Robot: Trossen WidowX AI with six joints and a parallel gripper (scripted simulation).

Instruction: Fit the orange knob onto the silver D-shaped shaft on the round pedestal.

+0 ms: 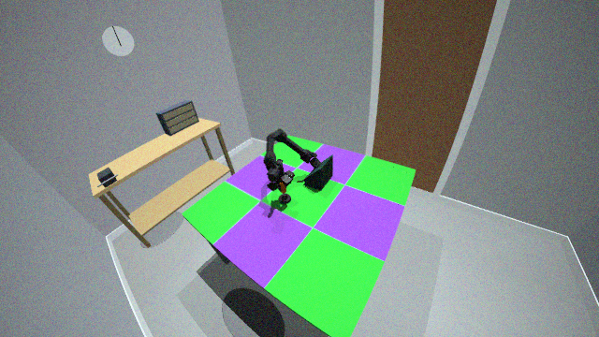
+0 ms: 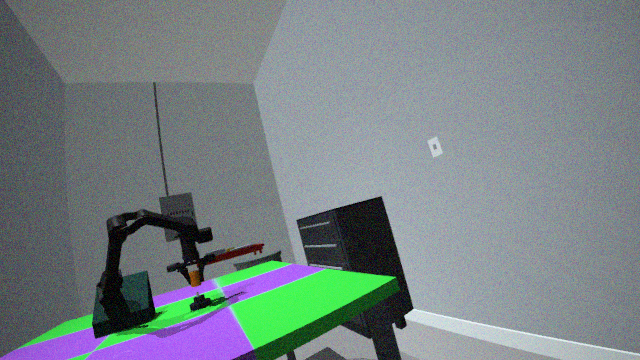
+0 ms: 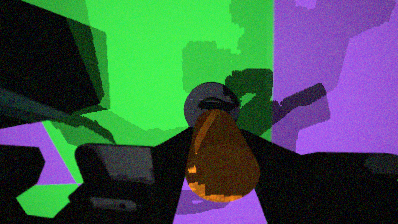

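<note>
Now: gripper tip 60 mm above the pedestal. The rest, counted from my gripper tip: orange knob: 30 mm above.
</note>
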